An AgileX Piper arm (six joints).
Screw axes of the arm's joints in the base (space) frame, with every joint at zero. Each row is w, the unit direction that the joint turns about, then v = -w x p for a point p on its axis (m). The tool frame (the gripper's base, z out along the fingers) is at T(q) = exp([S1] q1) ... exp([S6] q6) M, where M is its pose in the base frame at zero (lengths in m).
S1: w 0 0 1 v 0 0 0
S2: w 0 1 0 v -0.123 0 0
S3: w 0 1 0 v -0.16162 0 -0.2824
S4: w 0.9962 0 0.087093 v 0 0.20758 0
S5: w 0 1 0 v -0.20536 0 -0.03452
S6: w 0.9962 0 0.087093 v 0 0.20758 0
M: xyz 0.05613 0 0.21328 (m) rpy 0 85 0 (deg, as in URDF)
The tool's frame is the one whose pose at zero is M.
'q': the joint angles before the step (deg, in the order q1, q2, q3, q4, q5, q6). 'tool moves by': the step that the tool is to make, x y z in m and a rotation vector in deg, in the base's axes. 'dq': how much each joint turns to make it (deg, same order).
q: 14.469, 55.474, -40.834, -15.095, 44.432, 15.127
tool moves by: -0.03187, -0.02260, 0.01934, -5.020, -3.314, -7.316
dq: -0.113, -8.485, 0.081, -9.455, 8.670, 6.745
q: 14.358, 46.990, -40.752, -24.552, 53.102, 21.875
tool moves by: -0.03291, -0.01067, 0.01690, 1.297, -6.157, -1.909
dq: 0.002, -9.100, 0.001, -0.754, 3.347, 0.649
